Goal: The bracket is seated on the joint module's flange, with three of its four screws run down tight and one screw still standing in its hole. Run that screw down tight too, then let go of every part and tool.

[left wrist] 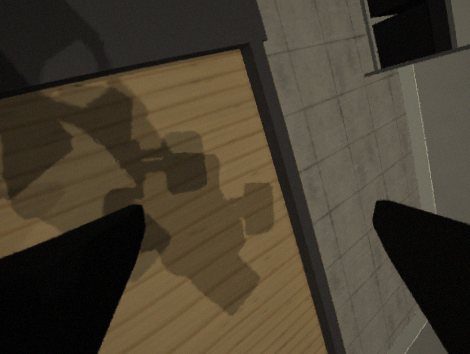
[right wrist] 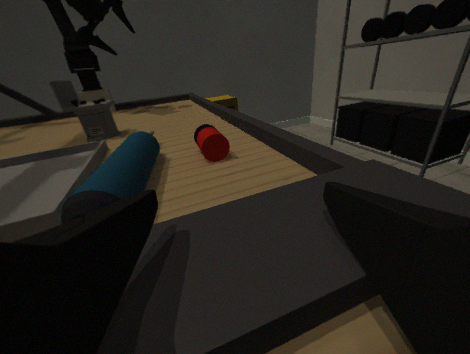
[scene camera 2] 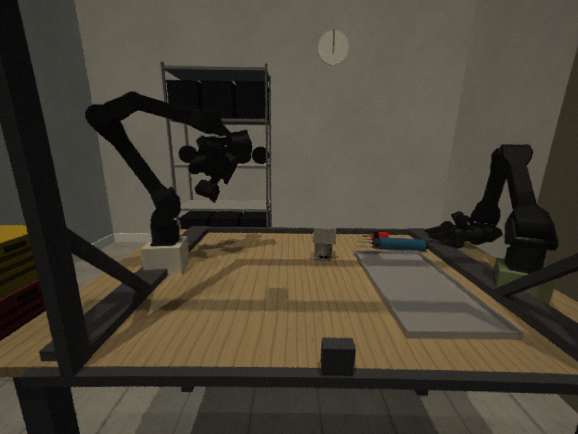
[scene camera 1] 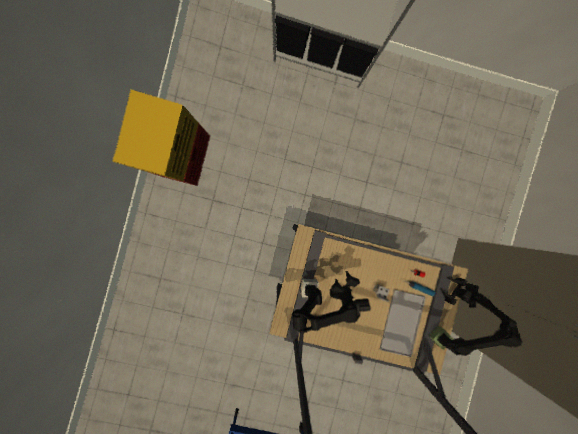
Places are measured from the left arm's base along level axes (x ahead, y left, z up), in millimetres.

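Where they show: left gripper, fingertip midpoint: [left wrist: 259, 214] [right wrist: 125, 44] [scene camera 2: 220, 192] [scene camera 1: 341, 275]; right gripper, fingertip midpoint: [right wrist: 240, 193] [scene camera 2: 426, 233] [scene camera 1: 444, 283]; left arm's base, link origin: [scene camera 2: 165, 242] [scene camera 1: 310, 290]; right arm's base, link origin: [scene camera 2: 523, 268] [scene camera 1: 443, 339].
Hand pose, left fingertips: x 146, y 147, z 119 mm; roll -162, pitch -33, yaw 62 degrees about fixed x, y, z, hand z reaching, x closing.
Observation:
Each offset is from my left fingertips to the top centre of the thing. "spot": to the spot under its first point.
The grey joint module @(334 mm ahead, 124 mm right, 136 mm down) [scene camera 1: 382, 291] [scene camera 2: 323, 251] [right wrist: 99, 124] stands upright mid-table with the bracket [scene camera 2: 324, 236] [right wrist: 64, 94] on top. Dark screw heads show on the bracket in the right wrist view; I cannot tell which one stands high. The blue screwdriver @(spot: 612 mm ahead, 76 mm right, 160 mm down) [scene camera 1: 422, 288] [scene camera 2: 402, 244] [right wrist: 122, 167] and the shorter red screwdriver @(579 mm ahead, 19 mm left, 166 mm down) [scene camera 1: 419, 273] [scene camera 2: 381, 235] [right wrist: 215, 144] lie on the table. My right gripper [scene camera 1: 446, 290] [scene camera 2: 430, 237] [right wrist: 240, 193] is open and empty, low over the table's right frame bar, behind both handles. My left gripper [scene camera 1: 344, 281] [left wrist: 259, 214] is open and empty, high above the table's left part.
A shallow grey tray @(526 mm ahead, 336 mm right, 184 mm down) [scene camera 1: 404, 322] [scene camera 2: 425, 287] [right wrist: 30, 187] lies beside the blue screwdriver, towards the front. Dark frame bars [scene camera 2: 300, 376] [right wrist: 260, 250] edge the table. A small dark block @(231 mm ahead, 591 mm right, 143 mm down) [scene camera 2: 338, 356] sits at the front edge. A shelf rack [scene camera 2: 268, 150] stands behind.

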